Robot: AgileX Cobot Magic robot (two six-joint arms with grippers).
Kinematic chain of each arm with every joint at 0, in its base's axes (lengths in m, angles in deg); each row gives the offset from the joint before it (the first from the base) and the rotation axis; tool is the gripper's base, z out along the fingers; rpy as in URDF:
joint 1: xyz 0 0 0.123 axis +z
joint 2: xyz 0 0 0 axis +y
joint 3: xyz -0.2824 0 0.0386 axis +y
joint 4: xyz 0.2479 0 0.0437 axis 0.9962 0 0.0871
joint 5: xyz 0 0 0 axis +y
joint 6: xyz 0.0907 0 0.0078 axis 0.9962 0 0.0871
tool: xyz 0 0 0 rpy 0 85 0
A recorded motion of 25 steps. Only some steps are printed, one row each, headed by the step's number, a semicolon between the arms.
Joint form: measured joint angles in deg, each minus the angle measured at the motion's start. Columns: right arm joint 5, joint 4, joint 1, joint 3, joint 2, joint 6; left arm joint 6, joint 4, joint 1, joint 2, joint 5, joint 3.
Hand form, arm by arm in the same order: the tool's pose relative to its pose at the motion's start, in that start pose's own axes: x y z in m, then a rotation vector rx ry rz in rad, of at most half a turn. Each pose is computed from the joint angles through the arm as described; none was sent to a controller.
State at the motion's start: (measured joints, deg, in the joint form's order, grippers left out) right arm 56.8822 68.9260 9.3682 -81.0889 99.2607 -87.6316; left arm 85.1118 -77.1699 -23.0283 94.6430 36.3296 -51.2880
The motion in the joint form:
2: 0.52 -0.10 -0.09 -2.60 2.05 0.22; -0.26 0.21 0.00 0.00 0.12 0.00
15: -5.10 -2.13 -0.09 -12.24 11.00 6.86; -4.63 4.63 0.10 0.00 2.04 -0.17
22: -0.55 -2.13 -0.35 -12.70 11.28 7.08; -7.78 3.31 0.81 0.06 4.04 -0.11
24: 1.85 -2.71 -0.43 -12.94 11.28 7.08; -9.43 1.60 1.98 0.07 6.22 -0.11
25: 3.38 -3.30 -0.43 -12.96 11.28 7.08; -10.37 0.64 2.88 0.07 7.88 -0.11
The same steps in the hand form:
2: -0.0019 -0.0084 0.0045 -0.0043 -0.0032 -0.0040; 0.0002 -0.0002 0.0000 0.0019 0.0023 -0.0016
15: 0.0028 -0.0535 0.0293 0.1000 0.0085 0.0823; 0.0039 -0.0021 -0.0006 0.0274 0.0502 -0.0159
22: 0.0033 -0.0488 0.0289 0.0263 0.0159 0.0865; 0.0037 -0.0018 -0.0023 0.0540 0.0406 -0.0985
24: 0.0034 -0.0456 0.0281 -0.0117 0.0272 0.0789; 0.0026 0.0003 -0.0056 0.0796 0.0221 -0.1631
25: 0.0043 -0.0433 0.0280 -0.0370 0.0392 0.0737; 0.0021 0.0020 -0.0083 0.0988 0.0108 -0.2015

